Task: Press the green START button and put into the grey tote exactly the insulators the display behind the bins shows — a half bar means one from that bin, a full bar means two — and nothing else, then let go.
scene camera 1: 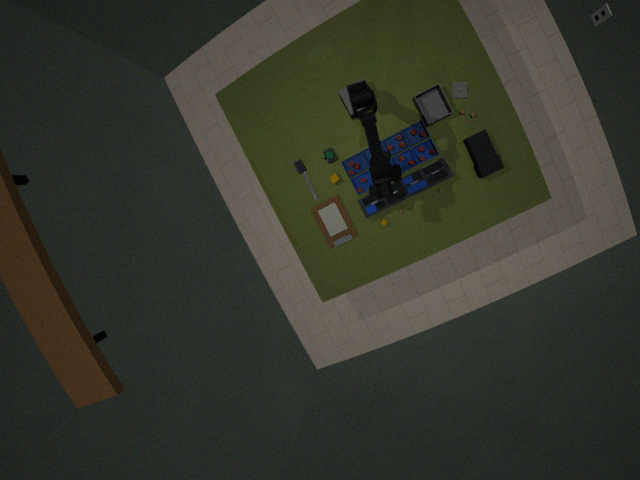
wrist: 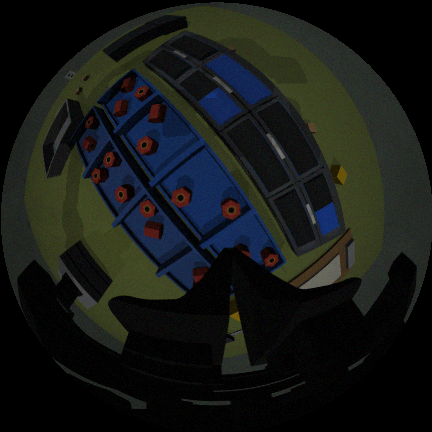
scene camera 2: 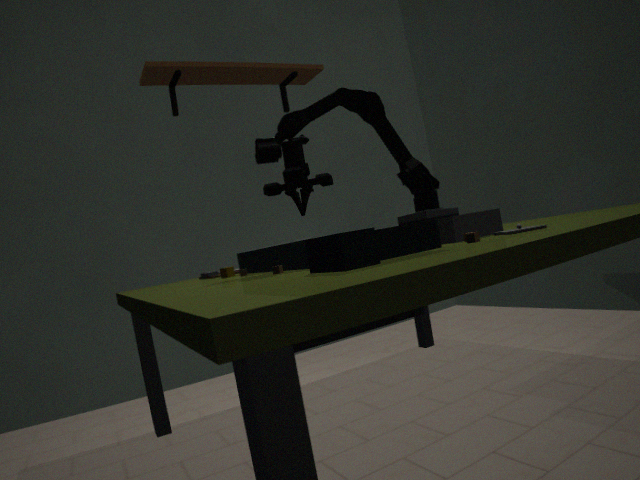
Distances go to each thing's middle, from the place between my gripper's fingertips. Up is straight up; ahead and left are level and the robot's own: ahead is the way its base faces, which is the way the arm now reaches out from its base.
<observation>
I see the display panel (scene camera 2: 292,256) 9 cm ahead of my hand, 10 cm to the left of it and 10 cm below it. The rest, counted from my hand: dark box (scene camera 2: 346,251) 4 cm ahead, 51 cm to the left, 10 cm below; then grey tote (scene camera 2: 451,229) 24 cm behind, 34 cm to the left, 10 cm below.
</observation>
